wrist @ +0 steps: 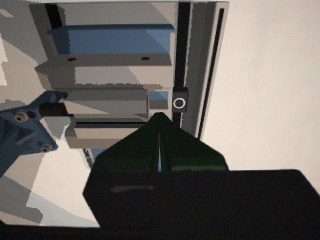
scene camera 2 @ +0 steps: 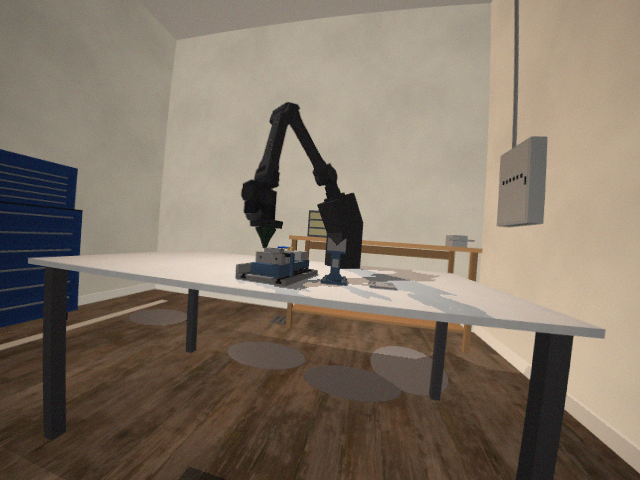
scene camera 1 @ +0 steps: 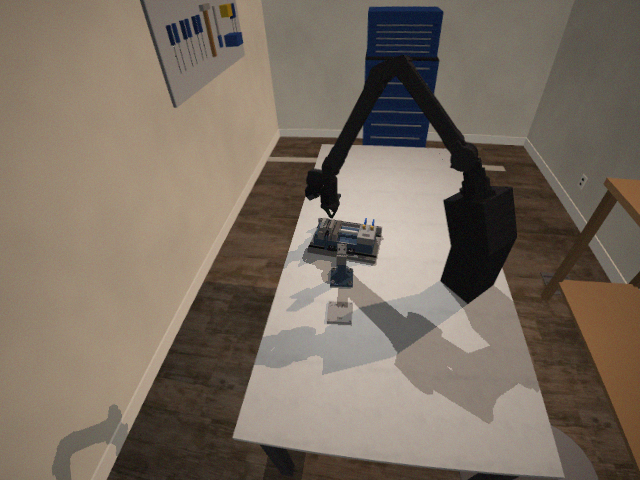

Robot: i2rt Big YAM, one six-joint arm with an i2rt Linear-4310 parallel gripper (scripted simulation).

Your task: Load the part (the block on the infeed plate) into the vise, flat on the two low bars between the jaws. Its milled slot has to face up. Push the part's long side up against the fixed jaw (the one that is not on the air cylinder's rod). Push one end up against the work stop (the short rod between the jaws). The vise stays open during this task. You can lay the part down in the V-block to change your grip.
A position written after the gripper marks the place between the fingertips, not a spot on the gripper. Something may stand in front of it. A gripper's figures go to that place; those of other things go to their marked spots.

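The gripper (wrist: 159, 119) is 0.13 m from the lens, and there's a part (wrist: 100, 114) that's 0.14 m from the lens.
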